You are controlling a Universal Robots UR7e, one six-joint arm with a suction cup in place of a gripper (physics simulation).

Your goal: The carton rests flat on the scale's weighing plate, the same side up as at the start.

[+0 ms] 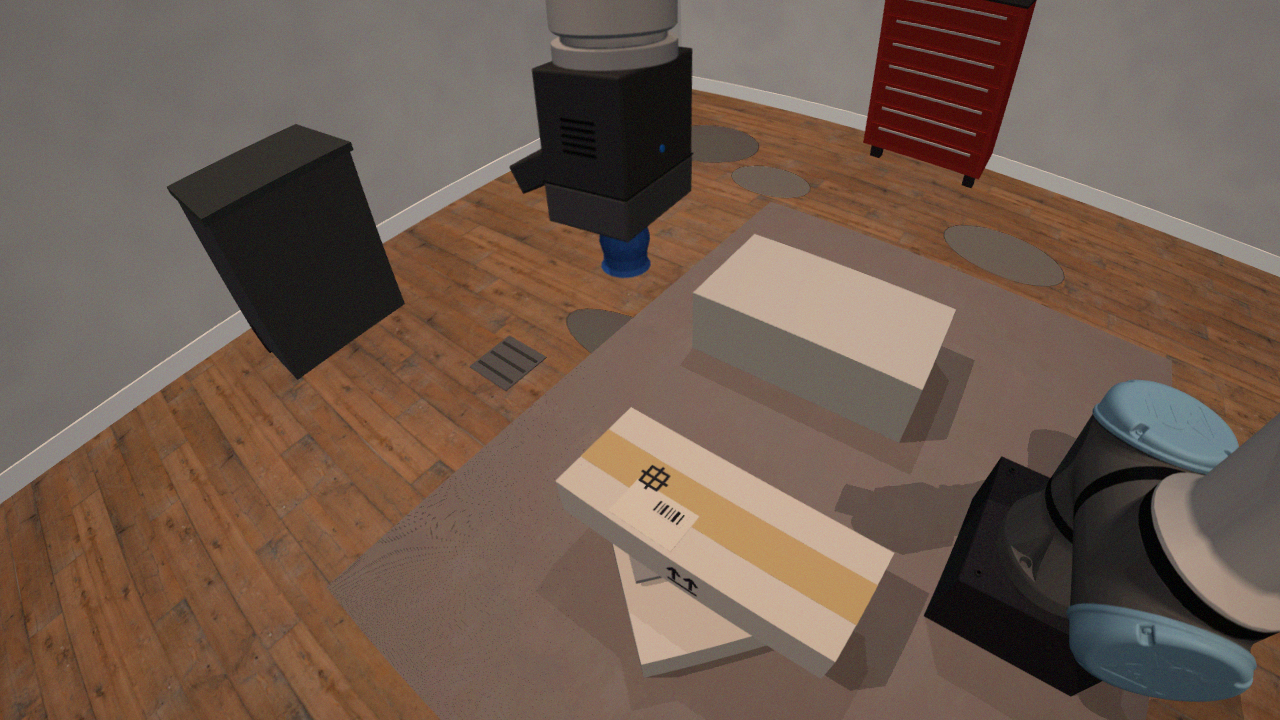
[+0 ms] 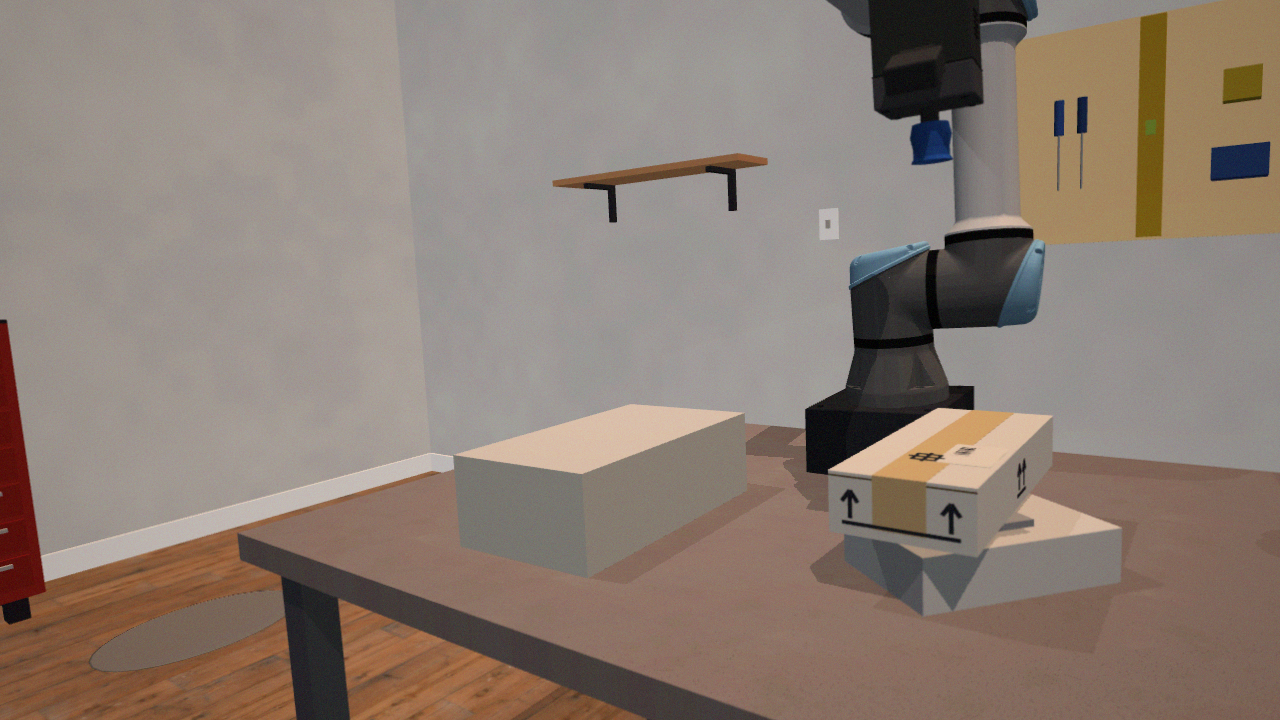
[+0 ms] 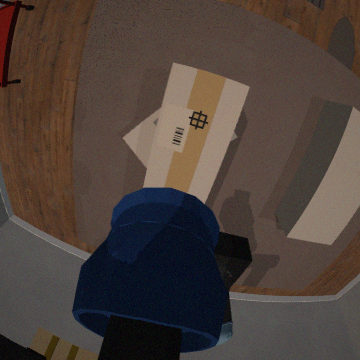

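Seen in the pictures: end effector, tool point: (image 1: 625,263) (image 2: 931,161) (image 3: 162,235); arm's base, origin of the base link: (image 1: 1060,555) (image 2: 896,397).
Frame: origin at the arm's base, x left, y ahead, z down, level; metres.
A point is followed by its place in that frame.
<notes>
The white carton (image 1: 760,537) {x 0.148, y 0.310, z -0.022 m} (image 2: 899,505) {x 0.137, y 0.525, z 0.003 m} (image 3: 212,140) {x 0.109, y 0.410, z -0.021 m} with a tan tape strip lies level on the scale (image 1: 680,631) {x 0.251, y 0.341, z 0.053 m} (image 2: 1038,564) {x 0.238, y 0.423, z 0.076 m} (image 3: 136,137) {x 0.267, y 0.361, z 0.053 m}, turned at an angle to it and overhanging it. Its taped face with the barcode label and grid mark is up, and the side arrows point up. A sliver of the grey weighing plate (image 1: 644,570) {x 0.216, y 0.407, z 0.038 m} (image 2: 1018,522) {x 0.220, y 0.421, z 0.039 m} shows under the carton; the rest is hidden. My blue suction cup (image 1: 625,269) (image 2: 930,161) (image 3: 165,202) is off and open, holding nothing, high above the table and apart from the carton.
A large pale block (image 1: 823,300) {x -0.261, y 0.396, z -0.006 m} (image 2: 599,438) {x -0.258, y 0.427, z -0.006 m} (image 3: 332,195) {x -0.228, y 0.362, z -0.006 m} stands on the table (image 1: 465,555) {x 0.302, y 0.627, z 0.108 m} (image 2: 698,617) {x -0.027, y 0.603, z 0.108 m} beside the carton and scale. The arm's black base (image 1: 966,573) {x 0.070, y 0.098, z 0.002 m} (image 2: 827,438) {x -0.079, y 0.092, z 0.051 m} (image 3: 237,250) {x -0.067, y 0.094, z 0.038 m} stands behind them. A wooden shelf (image 2: 662,170) is on the wall.
</notes>
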